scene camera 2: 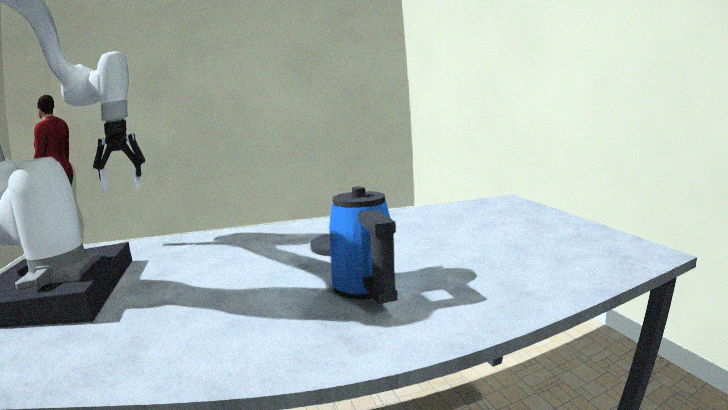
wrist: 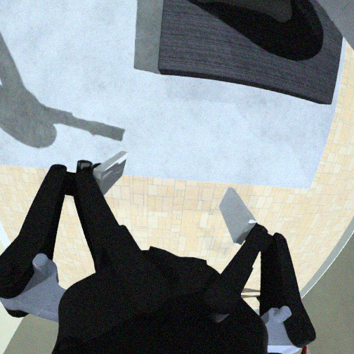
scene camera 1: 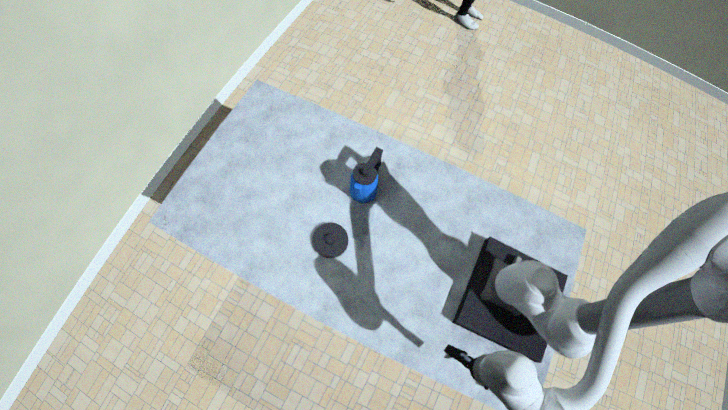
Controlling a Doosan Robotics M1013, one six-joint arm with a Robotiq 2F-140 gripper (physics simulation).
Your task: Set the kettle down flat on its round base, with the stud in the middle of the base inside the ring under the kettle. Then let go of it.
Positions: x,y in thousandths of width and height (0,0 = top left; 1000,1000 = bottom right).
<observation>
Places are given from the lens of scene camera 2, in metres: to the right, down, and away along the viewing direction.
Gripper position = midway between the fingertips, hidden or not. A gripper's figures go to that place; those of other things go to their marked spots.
my gripper (scene camera 2: 167,462): -0.74, -0.05, 1.09
blue kettle (scene camera 2: 497,565): 0.00, 0.04, 0.75
</observation>
